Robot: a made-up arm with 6 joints.
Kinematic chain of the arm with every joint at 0, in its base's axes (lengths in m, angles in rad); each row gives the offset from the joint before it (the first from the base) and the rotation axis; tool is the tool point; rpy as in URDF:
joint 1: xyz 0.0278 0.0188 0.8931 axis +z
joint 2: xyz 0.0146 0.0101 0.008 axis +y
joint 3: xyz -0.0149 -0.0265 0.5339 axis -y
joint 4: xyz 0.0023 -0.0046 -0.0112 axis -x
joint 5: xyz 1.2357 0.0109 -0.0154 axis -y
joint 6: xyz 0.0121 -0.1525 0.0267 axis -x
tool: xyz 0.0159 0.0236 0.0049 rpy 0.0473 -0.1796 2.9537
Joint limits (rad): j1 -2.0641..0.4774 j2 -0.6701..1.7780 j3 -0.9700..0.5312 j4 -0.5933..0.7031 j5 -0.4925..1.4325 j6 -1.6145..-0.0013
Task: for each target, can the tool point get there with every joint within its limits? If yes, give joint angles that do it. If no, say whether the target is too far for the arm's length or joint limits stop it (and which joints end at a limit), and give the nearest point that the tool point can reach.
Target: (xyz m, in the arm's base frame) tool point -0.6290 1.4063 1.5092
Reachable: no: joint limits stop it (at a limit: joint 2, joint 3, joint 4, joint 5, joint 6) | nearest point -0.2698 0.6476 0.3872 | short by 1.401 m
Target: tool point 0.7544 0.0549 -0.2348
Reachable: yes | joints 0.2484 1.3914 -0.0914 0.2839 0.1802 -1.2707
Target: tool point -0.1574 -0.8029 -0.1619
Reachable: yes | joints -1.6408 1.3073 -0.0676 0.3424 0.2755 -0.6205
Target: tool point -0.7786 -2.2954 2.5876
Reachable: no: too far | nearest point -0.4229 -1.2747 1.8393 | short by 1.315 m
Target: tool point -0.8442 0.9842 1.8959
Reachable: no: joint limits stop it (at a limit: joint 1, joint 2, joint 3, joint 5, joint 6) | nearest point -0.1534 0.0296 2.4320 | short by 1.295 m
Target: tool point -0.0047 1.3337 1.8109
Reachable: no: joint limits stop it (at a limit: joint 1, joint 2, joint 4) | nearest point 0.7343 0.2796 1.9062 | short by 1.291 m
